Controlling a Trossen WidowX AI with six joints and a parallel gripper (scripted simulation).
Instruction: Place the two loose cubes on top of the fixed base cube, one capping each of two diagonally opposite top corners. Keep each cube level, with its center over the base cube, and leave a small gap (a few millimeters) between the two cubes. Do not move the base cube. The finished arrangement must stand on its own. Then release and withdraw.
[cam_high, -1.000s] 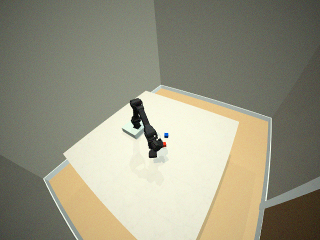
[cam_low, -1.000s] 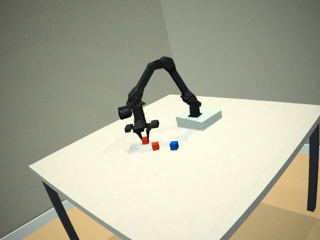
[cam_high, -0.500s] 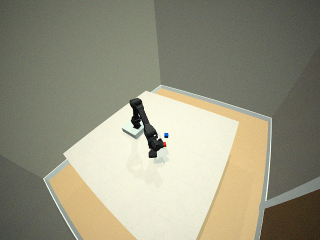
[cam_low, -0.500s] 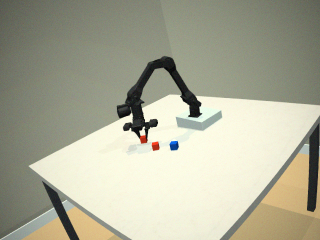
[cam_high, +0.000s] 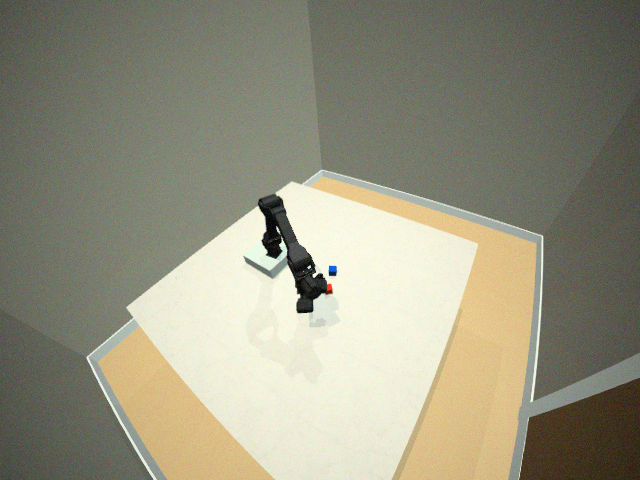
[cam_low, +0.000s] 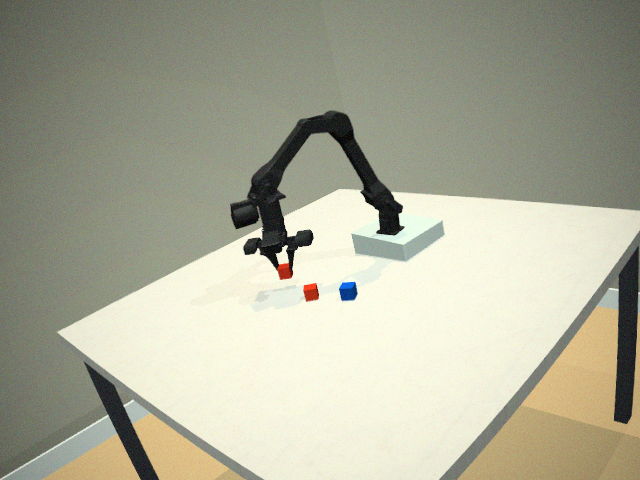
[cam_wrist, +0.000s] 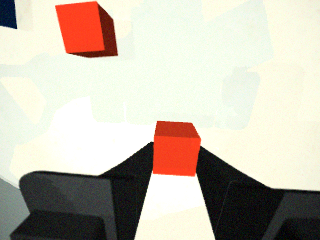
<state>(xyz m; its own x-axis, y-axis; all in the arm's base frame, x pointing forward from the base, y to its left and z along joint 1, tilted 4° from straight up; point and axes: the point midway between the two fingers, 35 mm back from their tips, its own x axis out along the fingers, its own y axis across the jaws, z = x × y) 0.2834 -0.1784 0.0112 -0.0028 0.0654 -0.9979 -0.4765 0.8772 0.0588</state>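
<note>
My gripper tip is now 21 cm to the right of the blue base cube, 3 cm above it and 2 cm short of it.
</note>
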